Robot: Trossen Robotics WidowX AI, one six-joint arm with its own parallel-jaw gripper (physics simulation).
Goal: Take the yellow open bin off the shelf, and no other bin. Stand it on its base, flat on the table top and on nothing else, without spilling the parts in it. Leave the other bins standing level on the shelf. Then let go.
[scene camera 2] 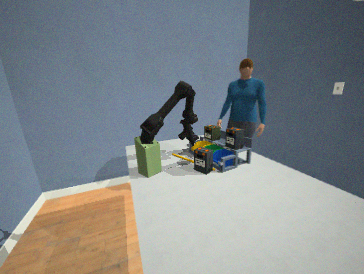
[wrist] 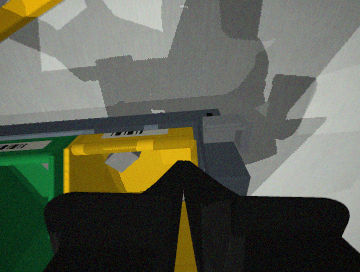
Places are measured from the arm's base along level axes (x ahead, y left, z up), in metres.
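Pixels of known places: gripper, fingertip midpoint: (scene camera 2: 193, 145) (wrist: 183, 166); arm's base at its link origin: (scene camera 2: 146, 140).
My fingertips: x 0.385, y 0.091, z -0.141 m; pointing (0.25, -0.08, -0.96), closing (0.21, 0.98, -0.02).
Note:
For each thing: its middle in the pictures, then the offset to it from my fingertips. Level surfaces: height alone.
- yellow open bin at the middle of its body: (wrist: 146, 201) (scene camera 2: 202, 147) dx +0.054, dy -0.045, dz -0.015 m
- green bin at the middle of its body: (wrist: 40, 209) (scene camera 2: 212, 152) dx +0.052, dy -0.159, dz -0.015 m
- olive box at the middle of its body: (scene camera 2: 212, 132) dx +0.141, dy -0.052, dz +0.092 m
- yellow bar at the middle of its body: (scene camera 2: 191, 160) dx -0.101, dy -0.117, dz -0.053 m
- table at its surface level: dz -0.058 m
The yellow open bin (scene camera 2: 201, 145) (wrist: 162, 167) is in the shelf (scene camera 2: 249, 155) (wrist: 75, 126), at the end of the row, with the green bin (scene camera 2: 213, 148) (wrist: 25, 200) beside it. A grey patch shows inside the yellow bin; the fingers hide much of its inside. The blue bin (scene camera 2: 223, 158) is on the green bin's other side. My gripper (scene camera 2: 194, 143) (wrist: 183, 166) is shut and empty. In the wrist view its tips overlap the yellow bin, near the wall next to the shelf's end. Whether they touch it, I cannot tell.
A dark box (scene camera 2: 202, 162) stands on the table before the bins. Another dark box (scene camera 2: 234, 138) and an olive box (scene camera 2: 211, 133) stand on the shelf's upper level. A yellow bar (scene camera 2: 183, 158) (wrist: 24, 14) lies on the table (scene camera 2: 220, 215). A person (scene camera 2: 246, 102) stands behind.

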